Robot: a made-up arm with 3 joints. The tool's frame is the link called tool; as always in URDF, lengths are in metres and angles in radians.
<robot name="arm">
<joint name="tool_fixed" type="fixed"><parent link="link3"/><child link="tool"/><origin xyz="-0.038 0.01 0.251" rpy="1.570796 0 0"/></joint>
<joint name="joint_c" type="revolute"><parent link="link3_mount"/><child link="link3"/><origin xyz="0.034 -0.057 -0.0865" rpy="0 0 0"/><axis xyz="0 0 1"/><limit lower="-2.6" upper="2.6" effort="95" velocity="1.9"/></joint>
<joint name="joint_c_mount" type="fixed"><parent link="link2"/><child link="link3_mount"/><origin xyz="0.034 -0.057 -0.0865" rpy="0 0 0"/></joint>
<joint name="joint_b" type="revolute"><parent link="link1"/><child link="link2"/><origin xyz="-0.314 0.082 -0.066" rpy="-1.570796 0 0"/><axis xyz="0 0 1"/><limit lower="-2.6" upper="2.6" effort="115" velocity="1.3"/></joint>
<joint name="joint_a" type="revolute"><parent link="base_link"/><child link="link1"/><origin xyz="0 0 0.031" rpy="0 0 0"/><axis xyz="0 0 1"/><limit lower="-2.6" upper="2.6" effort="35" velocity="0.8"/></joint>
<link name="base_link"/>
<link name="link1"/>
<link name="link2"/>
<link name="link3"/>
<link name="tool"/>
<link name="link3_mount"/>
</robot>
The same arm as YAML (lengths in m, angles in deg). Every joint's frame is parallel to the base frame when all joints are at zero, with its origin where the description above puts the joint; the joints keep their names.
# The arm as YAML. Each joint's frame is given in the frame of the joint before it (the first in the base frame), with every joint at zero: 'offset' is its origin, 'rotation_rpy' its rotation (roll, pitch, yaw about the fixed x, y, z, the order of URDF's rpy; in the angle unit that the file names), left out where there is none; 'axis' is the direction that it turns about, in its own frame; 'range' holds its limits. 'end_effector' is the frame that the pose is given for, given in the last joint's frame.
length_unit: m
angle_unit: deg
chain:
  - id: joint_a
    offset: [0.0, 0.0, 0.031]
    axis: "+z"
    range: [-148.97, 148.97]
  - id: joint_b
    offset: [-0.314, 0.082, -0.066]
    axis: "+y"
    range: [-148.97, 148.97]
  - id: joint_c
    offset: [0.068, -0.173, 0.114]
    axis: "+y"
    range: [-148.97, 148.97]
end_effector:
  offset: [-0.038, 0.251, -0.01]

